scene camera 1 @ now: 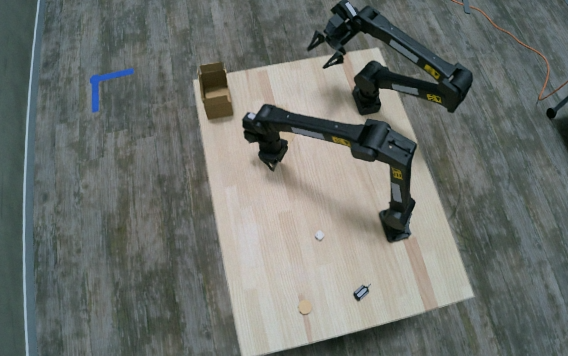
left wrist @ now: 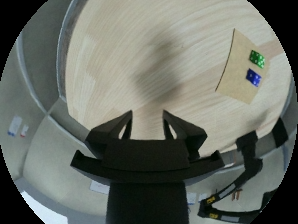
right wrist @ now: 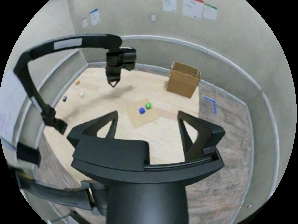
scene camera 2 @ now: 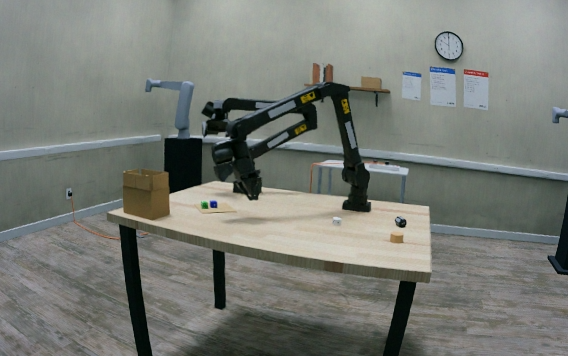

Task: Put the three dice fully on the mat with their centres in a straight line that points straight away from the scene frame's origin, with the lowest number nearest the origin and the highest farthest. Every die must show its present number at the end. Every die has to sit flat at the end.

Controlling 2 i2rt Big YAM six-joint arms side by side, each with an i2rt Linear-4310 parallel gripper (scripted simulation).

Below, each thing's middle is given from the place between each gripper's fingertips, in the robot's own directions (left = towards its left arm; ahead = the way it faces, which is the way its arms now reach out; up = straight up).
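My left hand is 8 cm above the tan mat (left wrist: 234,83), 5 cm past it and 21 cm to the left of it.
My right gripper is 270 mm above the tan mat, 130 mm short of it and 110 mm to the right of it.
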